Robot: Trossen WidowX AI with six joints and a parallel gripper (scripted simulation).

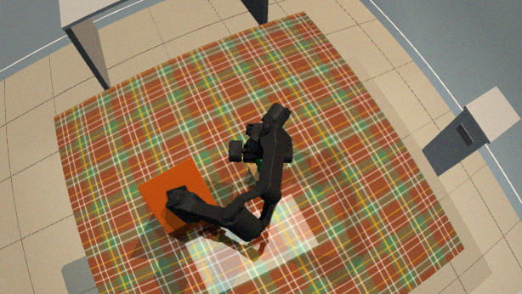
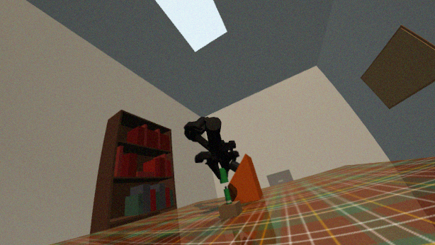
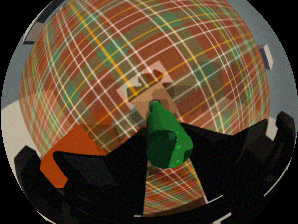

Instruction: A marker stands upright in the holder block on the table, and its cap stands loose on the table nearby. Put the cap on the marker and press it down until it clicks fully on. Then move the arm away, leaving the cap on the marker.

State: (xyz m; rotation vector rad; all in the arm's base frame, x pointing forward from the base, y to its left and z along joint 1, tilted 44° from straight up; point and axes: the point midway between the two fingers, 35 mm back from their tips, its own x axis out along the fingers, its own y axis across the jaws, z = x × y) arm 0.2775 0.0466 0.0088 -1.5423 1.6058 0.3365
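The brown holder block lies 110 mm below my gripper tip. From my gripper tip the other things lie so: green cap 10 mm above.
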